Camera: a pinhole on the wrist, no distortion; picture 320 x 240 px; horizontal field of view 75.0 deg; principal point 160.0 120.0 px. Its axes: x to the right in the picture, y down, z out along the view. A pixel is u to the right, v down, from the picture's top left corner.
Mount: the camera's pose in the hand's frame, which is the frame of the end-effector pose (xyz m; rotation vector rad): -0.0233 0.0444 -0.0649 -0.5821 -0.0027 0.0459
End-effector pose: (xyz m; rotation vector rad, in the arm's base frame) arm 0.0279 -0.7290 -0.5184 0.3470 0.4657 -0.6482
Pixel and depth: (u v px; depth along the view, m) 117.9 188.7 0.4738
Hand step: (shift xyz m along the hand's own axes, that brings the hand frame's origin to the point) -0.1329 0.4308 0.2461
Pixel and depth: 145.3 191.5 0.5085
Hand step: -0.0744 0.4677 0.2644
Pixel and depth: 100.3 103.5 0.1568
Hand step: -0.0701 0.1182 0.0734
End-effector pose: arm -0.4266 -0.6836 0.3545 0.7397 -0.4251 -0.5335
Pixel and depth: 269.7 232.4 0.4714
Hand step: 0.2063 0.5264 0.1866
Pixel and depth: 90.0 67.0 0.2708
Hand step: -0.1154 0.1318 0.2001
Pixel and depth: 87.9 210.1 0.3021
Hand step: -0.1379 0.3147 0.1168
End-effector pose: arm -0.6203 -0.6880 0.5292 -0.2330 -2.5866 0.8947
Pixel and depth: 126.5 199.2 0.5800
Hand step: -0.1348 0.5428 0.2995
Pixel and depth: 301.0 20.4 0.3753
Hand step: 0.2320 0.1123 0.3445
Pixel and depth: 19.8 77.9 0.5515
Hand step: -0.3976 0.2382 0.4609
